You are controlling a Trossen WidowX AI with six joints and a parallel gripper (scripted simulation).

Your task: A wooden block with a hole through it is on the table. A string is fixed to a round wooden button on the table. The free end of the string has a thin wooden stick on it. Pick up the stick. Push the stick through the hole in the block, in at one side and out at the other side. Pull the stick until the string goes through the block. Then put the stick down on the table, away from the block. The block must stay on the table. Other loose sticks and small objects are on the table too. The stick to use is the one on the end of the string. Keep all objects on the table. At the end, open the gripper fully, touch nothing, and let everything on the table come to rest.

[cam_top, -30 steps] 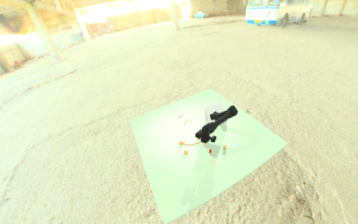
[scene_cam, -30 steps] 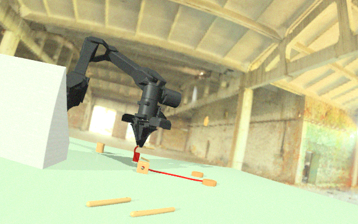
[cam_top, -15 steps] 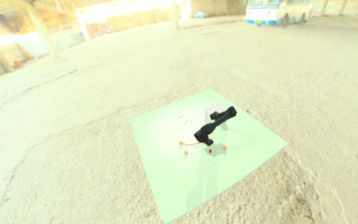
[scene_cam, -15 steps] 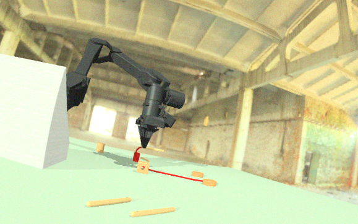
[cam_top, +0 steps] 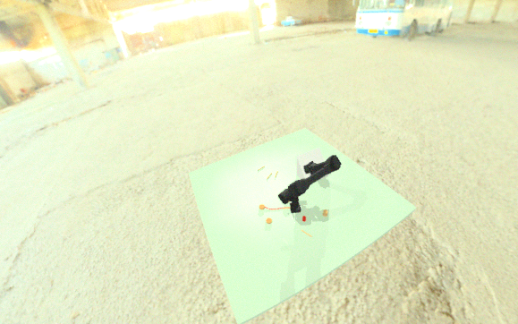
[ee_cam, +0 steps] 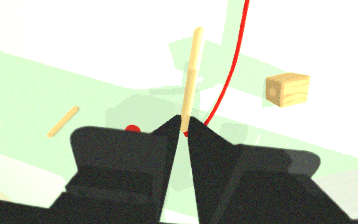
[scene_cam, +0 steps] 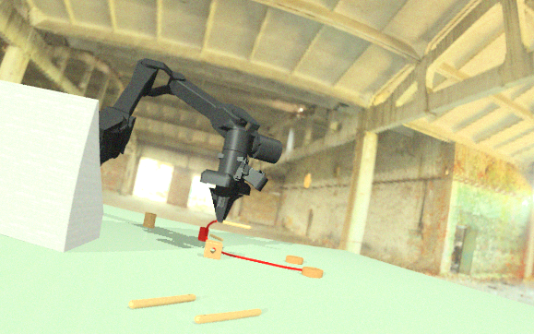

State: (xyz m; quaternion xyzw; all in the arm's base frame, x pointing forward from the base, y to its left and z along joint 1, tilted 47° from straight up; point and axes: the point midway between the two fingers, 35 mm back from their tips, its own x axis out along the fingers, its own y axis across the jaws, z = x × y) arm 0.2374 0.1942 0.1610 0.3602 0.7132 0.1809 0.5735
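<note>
Right now my gripper tip is 1 cm short of the thin wooden stick. The rest, counted from my gripper tip: wooden cylinder (18 cm behind, 10 cm to the left, 4 cm below); then red cylinder (4 cm behind, 8 cm to the left, 4 cm below); then wooden block (12 cm to the right, 4 cm below).
</note>
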